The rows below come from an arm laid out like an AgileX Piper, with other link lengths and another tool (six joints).
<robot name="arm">
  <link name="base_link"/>
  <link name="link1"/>
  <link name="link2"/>
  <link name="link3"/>
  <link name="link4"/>
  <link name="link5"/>
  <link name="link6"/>
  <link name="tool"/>
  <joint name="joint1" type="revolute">
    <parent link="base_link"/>
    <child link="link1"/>
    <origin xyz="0 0 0.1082" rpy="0 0 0"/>
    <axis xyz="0 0 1"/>
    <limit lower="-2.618" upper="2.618"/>
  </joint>
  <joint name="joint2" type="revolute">
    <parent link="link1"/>
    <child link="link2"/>
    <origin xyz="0 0 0" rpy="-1.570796 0 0"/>
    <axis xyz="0 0 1"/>
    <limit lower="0" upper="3.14"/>
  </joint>
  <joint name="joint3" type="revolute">
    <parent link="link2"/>
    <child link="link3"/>
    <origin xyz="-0.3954 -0.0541 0" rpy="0 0 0"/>
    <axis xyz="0 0 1"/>
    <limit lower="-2.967" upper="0"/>
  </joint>
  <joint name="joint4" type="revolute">
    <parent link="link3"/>
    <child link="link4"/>
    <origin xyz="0.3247 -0.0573 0" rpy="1.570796 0 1.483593"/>
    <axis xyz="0 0 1"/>
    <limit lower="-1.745" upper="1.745"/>
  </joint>
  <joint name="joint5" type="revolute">
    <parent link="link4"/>
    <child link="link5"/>
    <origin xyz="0 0 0" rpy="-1.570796 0 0"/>
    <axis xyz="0 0 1"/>
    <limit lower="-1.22" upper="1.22"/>
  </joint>
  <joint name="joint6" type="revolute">
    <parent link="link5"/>
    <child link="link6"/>
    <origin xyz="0 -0.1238 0" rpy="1.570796 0 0"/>
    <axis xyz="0 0 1"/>
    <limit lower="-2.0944" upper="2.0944"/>
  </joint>
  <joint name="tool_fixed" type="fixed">
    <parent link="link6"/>
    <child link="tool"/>
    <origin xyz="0.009 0.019 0.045" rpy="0 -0.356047 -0.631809"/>
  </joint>
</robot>
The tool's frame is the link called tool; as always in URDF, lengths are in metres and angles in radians.
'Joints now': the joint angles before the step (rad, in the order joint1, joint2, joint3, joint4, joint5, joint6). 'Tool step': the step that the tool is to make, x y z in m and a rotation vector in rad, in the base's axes. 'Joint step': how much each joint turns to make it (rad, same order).
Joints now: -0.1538, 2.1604, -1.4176, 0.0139, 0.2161, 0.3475
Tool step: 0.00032, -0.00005, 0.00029, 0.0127, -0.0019, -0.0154
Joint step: 0.0000, 0.0000, 0.0000, -0.0003, 0.0001, 0.0203
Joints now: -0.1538, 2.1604, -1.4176, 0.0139, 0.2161, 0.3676
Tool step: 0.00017, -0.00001, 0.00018, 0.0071, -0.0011, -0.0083
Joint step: 0.0000, -0.0001, 0.0000, 0.0009, 0.0000, 0.0101
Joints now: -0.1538, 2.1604, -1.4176, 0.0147, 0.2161, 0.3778
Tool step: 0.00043, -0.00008, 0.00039, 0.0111, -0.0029, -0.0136
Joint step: 0.0000, 0.0000, 0.0000, 0.0001, -0.0012, 0.0176
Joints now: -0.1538, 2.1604, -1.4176, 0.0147, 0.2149, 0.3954
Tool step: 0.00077, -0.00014, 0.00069, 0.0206, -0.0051, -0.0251
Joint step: 0.0000, 0.0000, 0.0000, 0.0000, -0.0019, 0.0327
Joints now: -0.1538, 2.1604, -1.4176, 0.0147, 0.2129, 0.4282
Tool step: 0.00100, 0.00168, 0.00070, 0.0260, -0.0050, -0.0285
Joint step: 0.0028, 0.0000, 0.0000, -0.0002, -0.0011, 0.0412
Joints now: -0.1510, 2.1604, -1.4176, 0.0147, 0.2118, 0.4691
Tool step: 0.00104, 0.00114, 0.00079, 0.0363, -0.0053, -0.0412
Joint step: 0.0021, 0.0000, 0.0000, -0.0001, 0.0000, 0.0569
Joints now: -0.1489, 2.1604, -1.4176, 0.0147, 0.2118, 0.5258
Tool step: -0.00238, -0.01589, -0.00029, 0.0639, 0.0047, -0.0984
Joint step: -0.0242, 0.0000, 0.0000, 0.0001, 0.0146, 0.0969
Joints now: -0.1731, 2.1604, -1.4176, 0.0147, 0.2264, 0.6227
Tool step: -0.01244, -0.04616, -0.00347, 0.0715, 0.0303, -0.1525
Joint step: -0.0727, -0.0001, 0.0000, -0.0001, 0.0442, 0.1024
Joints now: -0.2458, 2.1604, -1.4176, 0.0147, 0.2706, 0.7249
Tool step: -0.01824, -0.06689, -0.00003, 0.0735, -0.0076, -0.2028
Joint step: -0.1055, 0.0000, 0.0000, 0.0000, 0.0139, 0.1214
